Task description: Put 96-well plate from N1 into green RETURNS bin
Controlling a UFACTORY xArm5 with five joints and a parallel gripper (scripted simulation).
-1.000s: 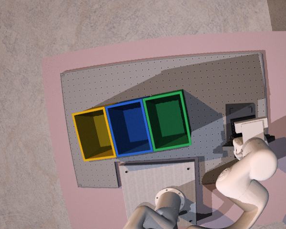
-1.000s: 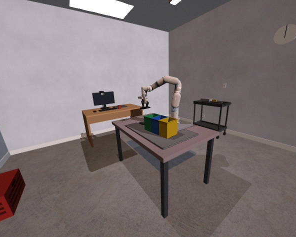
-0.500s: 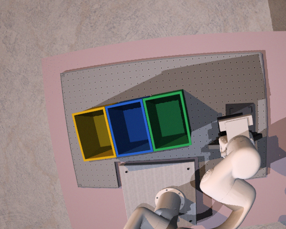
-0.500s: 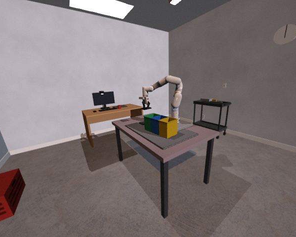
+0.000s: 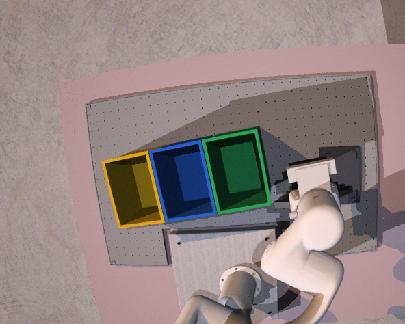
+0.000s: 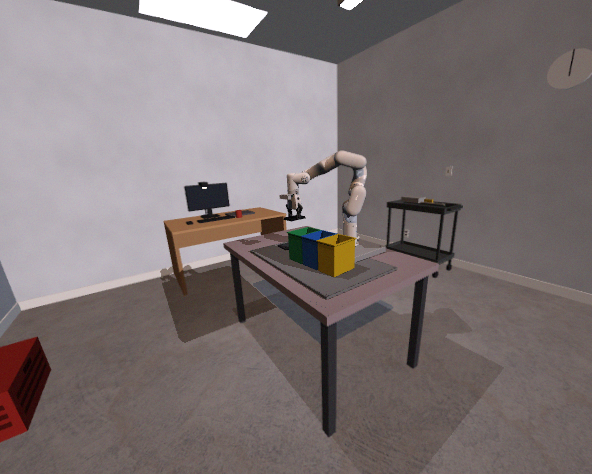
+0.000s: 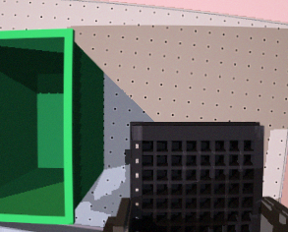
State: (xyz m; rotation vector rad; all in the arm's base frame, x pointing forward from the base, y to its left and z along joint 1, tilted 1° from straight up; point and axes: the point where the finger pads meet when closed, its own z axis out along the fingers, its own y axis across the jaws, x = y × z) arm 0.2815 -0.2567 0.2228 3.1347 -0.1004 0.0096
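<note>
Now: the green bin 7 cm ahead of my hand, 16 cm to the left of it and 16 cm below it. Also, from my hand: blue bin: 8 cm ahead, 29 cm to the left, 16 cm below; black 96-well plate: 1 cm below; plate nest: 4 cm behind, 10 cm to the right, 24 cm below.
</note>
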